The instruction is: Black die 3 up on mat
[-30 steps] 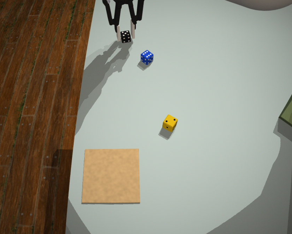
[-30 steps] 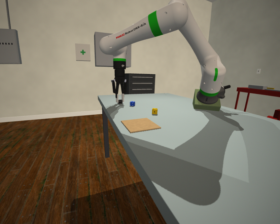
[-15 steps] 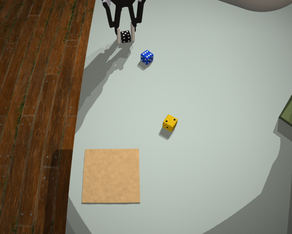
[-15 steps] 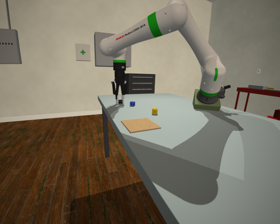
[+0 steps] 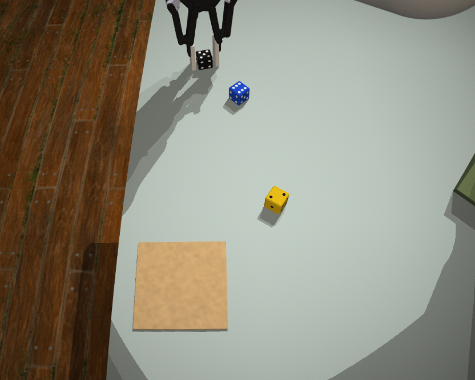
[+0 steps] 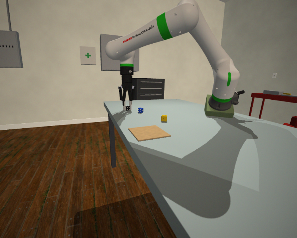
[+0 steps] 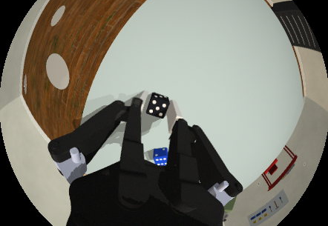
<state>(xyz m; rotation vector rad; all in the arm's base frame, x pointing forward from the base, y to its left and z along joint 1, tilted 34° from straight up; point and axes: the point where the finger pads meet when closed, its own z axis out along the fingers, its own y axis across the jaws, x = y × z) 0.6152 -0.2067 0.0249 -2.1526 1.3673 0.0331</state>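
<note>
My hand is 2 cm above the black die. Also, from my hand: yellow die 21 cm behind, 29 cm to the left, 2 cm below; blue die 9 cm behind, 7 cm to the left, 2 cm below; tan mat 10 cm behind, 46 cm to the left, 3 cm below.
</note>
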